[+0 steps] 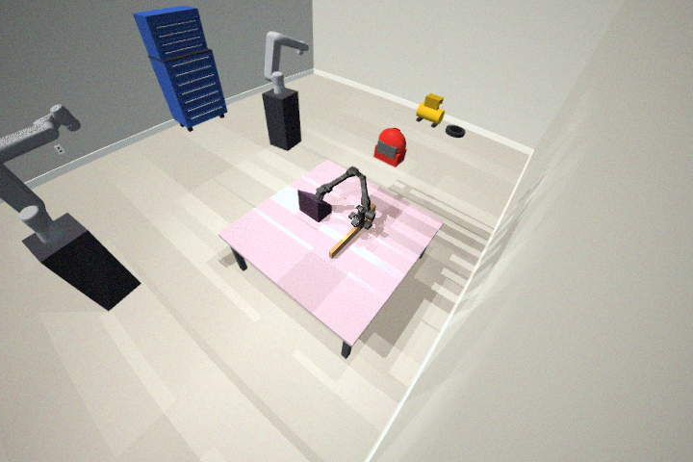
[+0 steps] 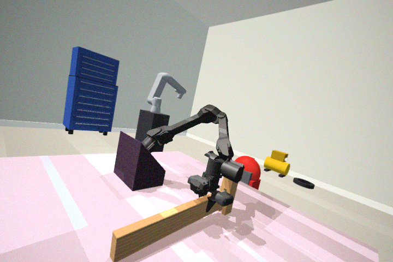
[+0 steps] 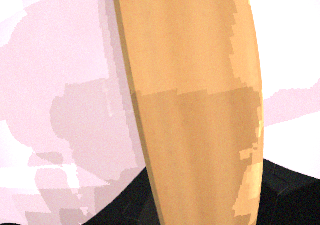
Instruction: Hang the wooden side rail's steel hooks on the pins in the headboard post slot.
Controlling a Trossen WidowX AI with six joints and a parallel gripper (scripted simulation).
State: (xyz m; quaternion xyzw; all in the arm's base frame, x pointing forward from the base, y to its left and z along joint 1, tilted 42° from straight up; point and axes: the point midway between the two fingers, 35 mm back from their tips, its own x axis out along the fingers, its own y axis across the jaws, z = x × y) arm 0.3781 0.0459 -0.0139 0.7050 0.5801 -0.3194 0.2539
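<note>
Right now my gripper tip is 2 cm short of the headboard post, 14 cm to the right of it and 4 cm below it.
</note>
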